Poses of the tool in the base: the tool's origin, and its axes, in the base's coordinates. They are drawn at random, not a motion.
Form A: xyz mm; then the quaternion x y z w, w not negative.
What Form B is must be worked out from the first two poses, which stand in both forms.
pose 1, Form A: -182 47 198 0.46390 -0.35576 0.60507 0.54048
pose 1, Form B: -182 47 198 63.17 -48.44 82.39
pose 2, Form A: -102 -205 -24 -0.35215 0.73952 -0.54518 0.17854
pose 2, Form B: -102 -205 -24 -57.06 119.83 -88.34
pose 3, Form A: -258 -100 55 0.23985 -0.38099 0.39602 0.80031
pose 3, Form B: -258 -100 55 29.47 -46.82 48.67
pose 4, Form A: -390 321 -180 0.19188 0.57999 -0.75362 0.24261
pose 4, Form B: -390 321 -180 30.05 90.82 -118.01
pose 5, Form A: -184 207 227 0.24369 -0.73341 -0.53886 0.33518
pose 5, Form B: -184 207 227 36.43 -109.63 -80.55
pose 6, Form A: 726 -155 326 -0.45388 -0.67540 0.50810 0.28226
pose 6, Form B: 726 -155 326 -69.65 -103.64 77.97
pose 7, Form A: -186 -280 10 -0.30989 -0.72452 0.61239 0.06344
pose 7, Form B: -186 -280 10 -53.63 -125.40 105.99
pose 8, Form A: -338 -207 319 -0.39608 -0.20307 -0.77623 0.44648
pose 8, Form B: -338 -207 319 -56.20 -28.81 -110.14
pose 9, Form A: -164 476 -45 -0.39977 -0.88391 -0.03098 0.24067
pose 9, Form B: -164 476 -45 -62.67 -138.56 -4.86
